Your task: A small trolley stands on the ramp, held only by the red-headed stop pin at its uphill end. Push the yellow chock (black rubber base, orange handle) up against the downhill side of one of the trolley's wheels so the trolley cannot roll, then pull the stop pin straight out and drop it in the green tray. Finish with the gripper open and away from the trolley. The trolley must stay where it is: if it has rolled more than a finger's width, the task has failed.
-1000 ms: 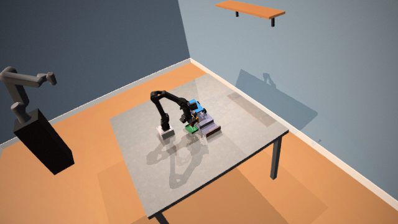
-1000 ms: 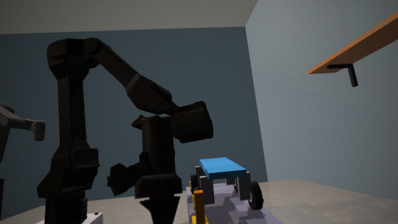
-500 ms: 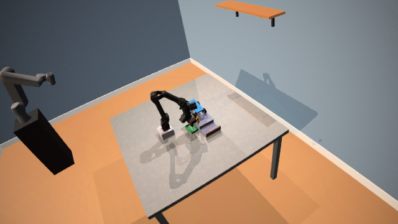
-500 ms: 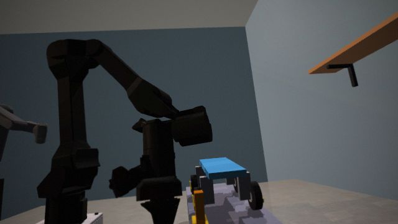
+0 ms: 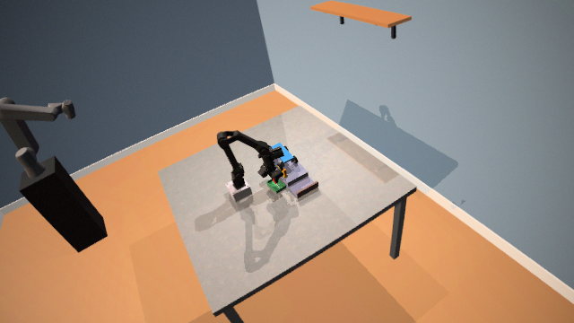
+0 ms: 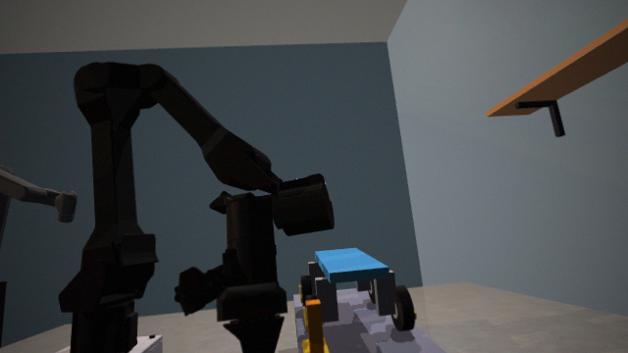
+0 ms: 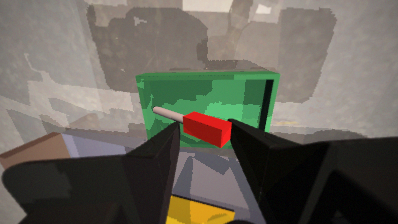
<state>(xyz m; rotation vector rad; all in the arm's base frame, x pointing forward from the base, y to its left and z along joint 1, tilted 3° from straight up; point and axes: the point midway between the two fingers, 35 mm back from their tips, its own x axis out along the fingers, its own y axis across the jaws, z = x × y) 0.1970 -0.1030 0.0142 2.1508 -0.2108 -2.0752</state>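
Now: the yellow chock 60 mm ahead of my gripper tip, 10 mm to the right of it and 50 mm above it. Also, from my gripper tip: red-headed stop pin 20 mm to the right, 10 mm below; then grey ramp 130 mm ahead, 80 mm to the left, 10 mm above; then blue-topped trolley 130 mm ahead, 80 mm to the left, 80 mm above.
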